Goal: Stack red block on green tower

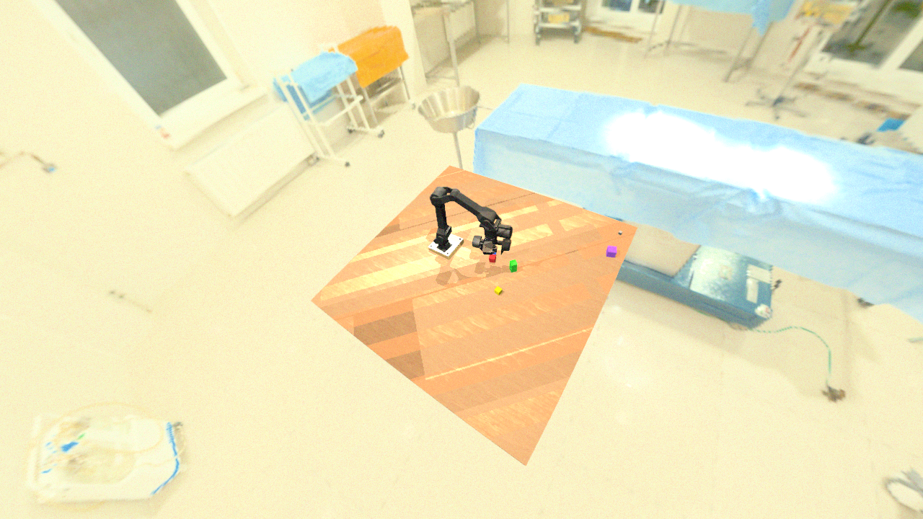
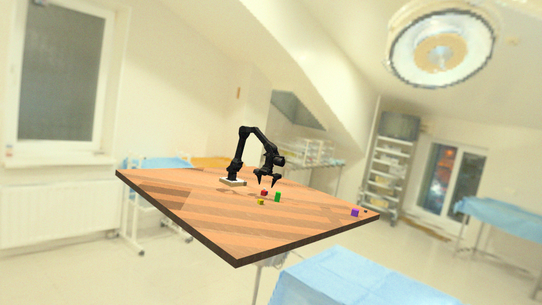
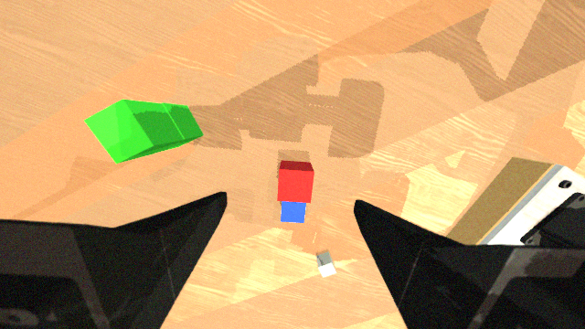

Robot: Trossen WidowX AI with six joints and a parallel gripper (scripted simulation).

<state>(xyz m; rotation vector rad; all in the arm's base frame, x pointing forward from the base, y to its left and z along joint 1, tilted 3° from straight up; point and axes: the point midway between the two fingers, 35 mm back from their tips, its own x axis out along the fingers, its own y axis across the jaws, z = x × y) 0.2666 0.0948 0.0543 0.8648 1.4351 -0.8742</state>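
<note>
Right now my gripper tip is 50 mm above the red block. The rest, counted from my gripper tip: blue block: 20 mm behind, 30 mm to the left, 50 mm below; then yellow block: 140 mm ahead, 140 mm to the right, 50 mm below; then grey-white block: 100 mm behind, 80 mm to the left, 60 mm below.
</note>
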